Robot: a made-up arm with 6 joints.
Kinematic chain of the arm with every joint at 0, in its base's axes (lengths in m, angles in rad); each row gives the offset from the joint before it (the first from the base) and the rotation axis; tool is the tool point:
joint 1: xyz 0 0 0.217 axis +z
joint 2: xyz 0 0 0 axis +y
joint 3: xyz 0 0 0.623 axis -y
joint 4: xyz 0 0 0 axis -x
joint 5: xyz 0.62 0 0 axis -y
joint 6: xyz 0 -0.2 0 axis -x
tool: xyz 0 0 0
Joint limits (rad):
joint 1: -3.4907..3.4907
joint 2: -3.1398..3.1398
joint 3: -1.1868..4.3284
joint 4: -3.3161..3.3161
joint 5: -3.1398..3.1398
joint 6: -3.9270..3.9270
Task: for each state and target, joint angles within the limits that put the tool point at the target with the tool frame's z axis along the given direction. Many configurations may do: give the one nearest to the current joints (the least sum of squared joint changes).
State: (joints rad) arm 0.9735 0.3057 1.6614 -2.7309 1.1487 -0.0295
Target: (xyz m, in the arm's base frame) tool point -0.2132 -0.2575 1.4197 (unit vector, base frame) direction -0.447 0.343 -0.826
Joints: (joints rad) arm 1.5206 -0.0874 1.8361 -3.1380 1.5557 -0.4823
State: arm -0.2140 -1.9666 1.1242 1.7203 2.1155 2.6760
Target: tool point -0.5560 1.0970 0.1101 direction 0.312 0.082 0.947
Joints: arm -1.0596 -1.9111 0.7722 1.8325 2.5634 2.2566
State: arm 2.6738 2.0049 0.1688 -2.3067 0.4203 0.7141
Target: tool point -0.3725 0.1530 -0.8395 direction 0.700 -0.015 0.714
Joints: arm 2.2899 2.3459 0.7811 -2.6849 0.8357 0.2603
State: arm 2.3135 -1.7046 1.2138 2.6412 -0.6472 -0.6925
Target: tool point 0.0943 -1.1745 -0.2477 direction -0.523 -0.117 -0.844
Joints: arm 1.7141 -1.8499 1.4708 1.9519 -0.7878 -1.2983
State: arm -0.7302 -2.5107 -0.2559 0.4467 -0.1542 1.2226
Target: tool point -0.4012 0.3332 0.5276 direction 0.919 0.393 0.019
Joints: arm -1.0507 -2.0967 -0.7375 0.4210 -0.1392 1.2565
